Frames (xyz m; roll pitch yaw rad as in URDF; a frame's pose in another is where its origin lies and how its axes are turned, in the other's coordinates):
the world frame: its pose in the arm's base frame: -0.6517 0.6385 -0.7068 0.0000 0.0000 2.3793
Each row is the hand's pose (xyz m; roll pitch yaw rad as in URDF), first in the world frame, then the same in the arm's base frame.
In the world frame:
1: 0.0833 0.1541 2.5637 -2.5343 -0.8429 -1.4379
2: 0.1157 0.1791 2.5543 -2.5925 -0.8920 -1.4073
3: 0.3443 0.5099 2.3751 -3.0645 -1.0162 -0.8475
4: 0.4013 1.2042 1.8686 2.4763 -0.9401 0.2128
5: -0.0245 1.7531 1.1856 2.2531 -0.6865 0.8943
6: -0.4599 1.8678 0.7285 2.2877 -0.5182 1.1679
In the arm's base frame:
1: -0.8184 0.5846 1.8569 -2.5343 -0.8429 0.9414
2: -0.8591 0.5889 1.8475 -2.5925 -0.8920 0.9720
3: -1.2528 0.5075 1.6683 -3.0645 -1.0162 1.5318
4: -1.7735 0.0447 1.1618 2.4763 -0.9401 2.5921
5: -1.8446 -0.6464 0.4788 2.2531 -0.6865 -3.0096
6: -1.6089 -1.0300 0.0217 2.2877 -0.5182 -2.7360

